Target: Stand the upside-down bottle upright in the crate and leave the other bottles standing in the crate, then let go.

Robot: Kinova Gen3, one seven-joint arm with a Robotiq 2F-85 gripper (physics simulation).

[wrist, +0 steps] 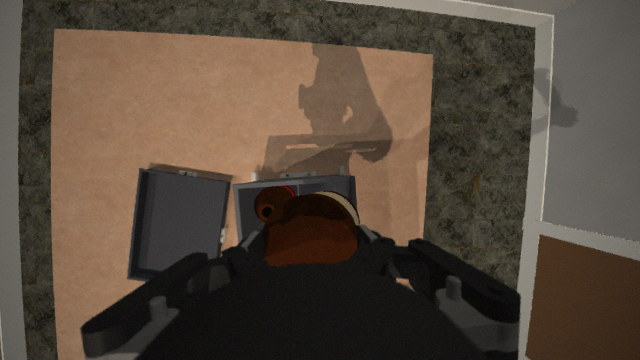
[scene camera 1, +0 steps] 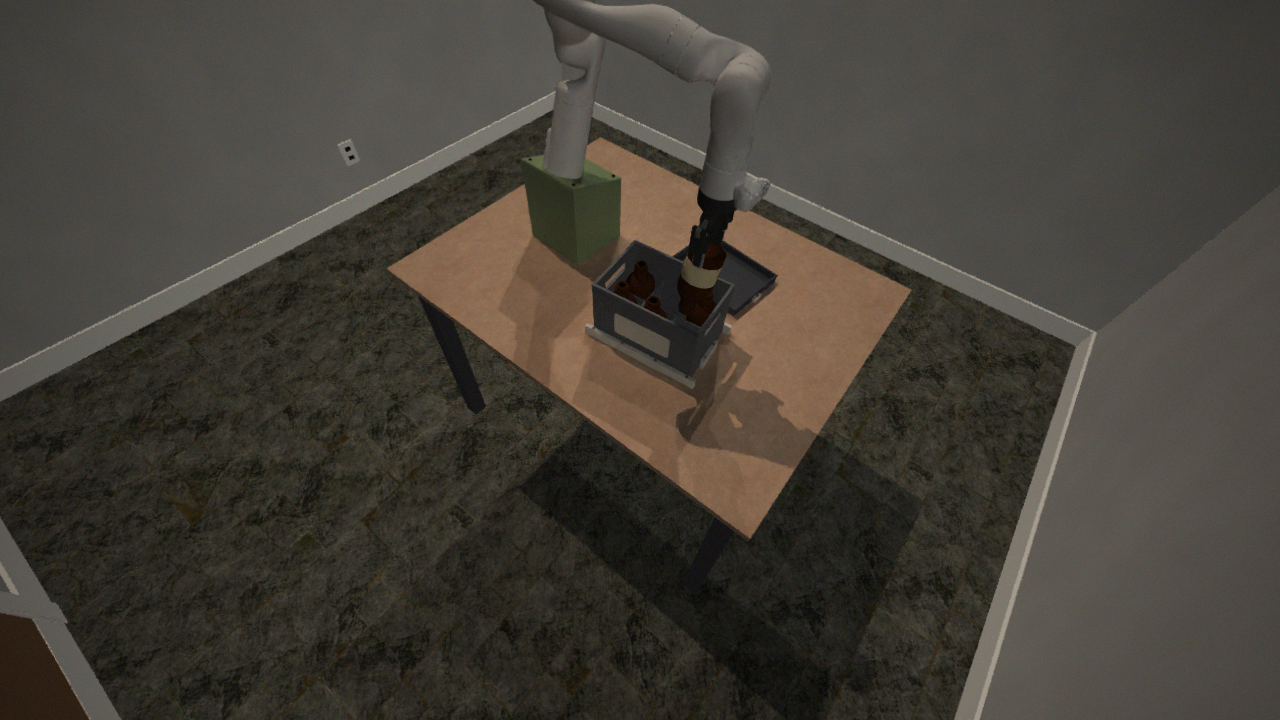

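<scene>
My gripper (scene camera 1: 702, 257) (wrist: 310, 240) is shut on the upside-down bottle (scene camera 1: 699, 273) (wrist: 312, 246), a large brown one with a cream label band. Its base is up between the fingers and its neck points down. It is raised at the right end of the dark grey crate (scene camera 1: 609, 313) (wrist: 239, 212), its label above the rim, and looks slightly tilted in the scene view. Its lower end is hidden. Another brown bottle (wrist: 270, 202), with a red mark, shows its mouth beside it in the wrist view. Brown bottles (scene camera 1: 640, 281) (scene camera 1: 654, 306) stand in the crate's left and middle parts.
A shallow dark tray (scene camera 1: 742, 282) (wrist: 182, 220) lies on the table (scene camera 1: 805, 313) (wrist: 150, 100) beside the crate. Pale strips (scene camera 1: 644, 360) run along the crate's foot. The green base block (scene camera 1: 572, 214) of the arm stands at the back left.
</scene>
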